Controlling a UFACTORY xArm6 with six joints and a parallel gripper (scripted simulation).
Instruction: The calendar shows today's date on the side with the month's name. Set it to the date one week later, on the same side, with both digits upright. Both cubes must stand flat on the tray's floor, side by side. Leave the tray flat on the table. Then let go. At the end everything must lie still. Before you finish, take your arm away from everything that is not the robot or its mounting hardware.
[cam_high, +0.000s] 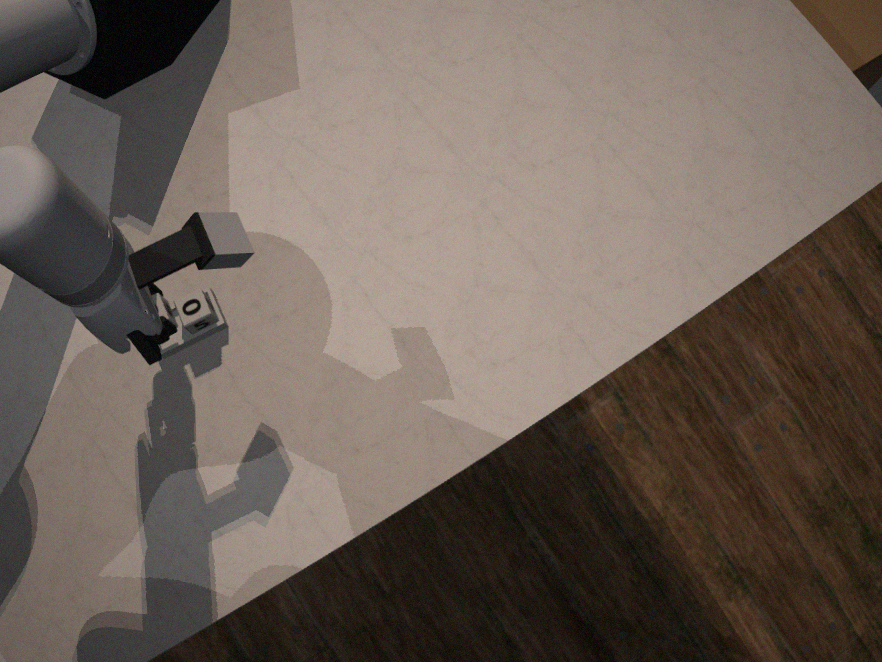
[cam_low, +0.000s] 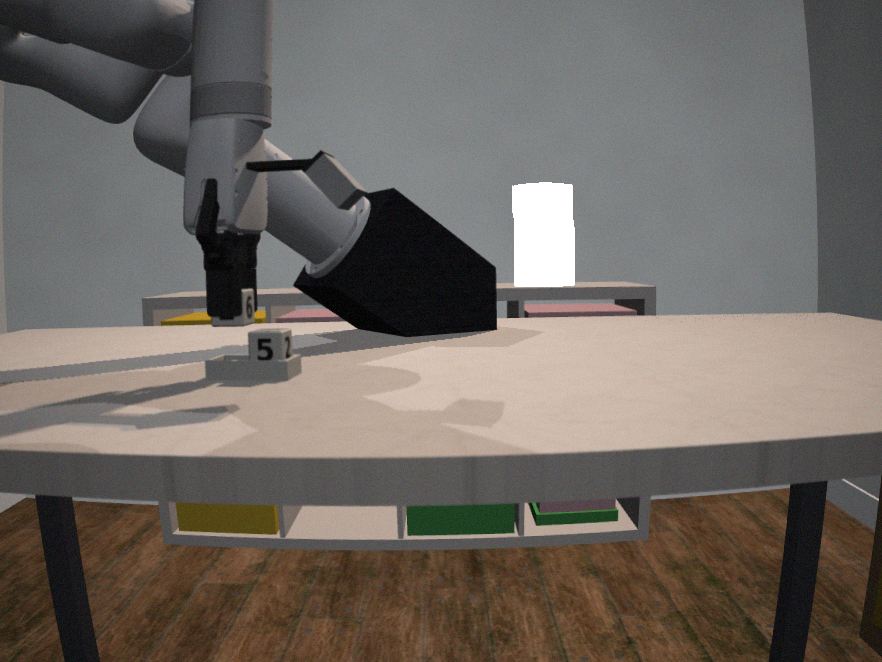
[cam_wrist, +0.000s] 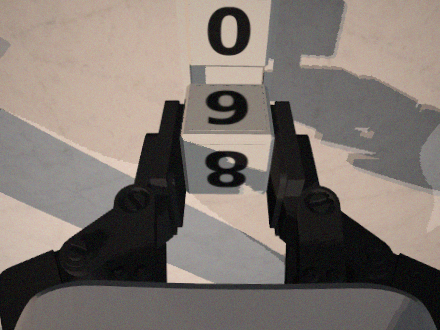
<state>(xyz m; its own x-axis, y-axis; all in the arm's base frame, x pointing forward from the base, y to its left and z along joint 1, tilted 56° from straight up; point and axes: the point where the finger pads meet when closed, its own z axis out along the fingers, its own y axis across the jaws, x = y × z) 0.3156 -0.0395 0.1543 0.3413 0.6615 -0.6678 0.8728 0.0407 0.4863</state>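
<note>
Right now my hand is 70 mm above the grey tray, 20 mm to the right of it and 10 mm short of it. Also, from my hand: white cube: 10 mm below.
</note>
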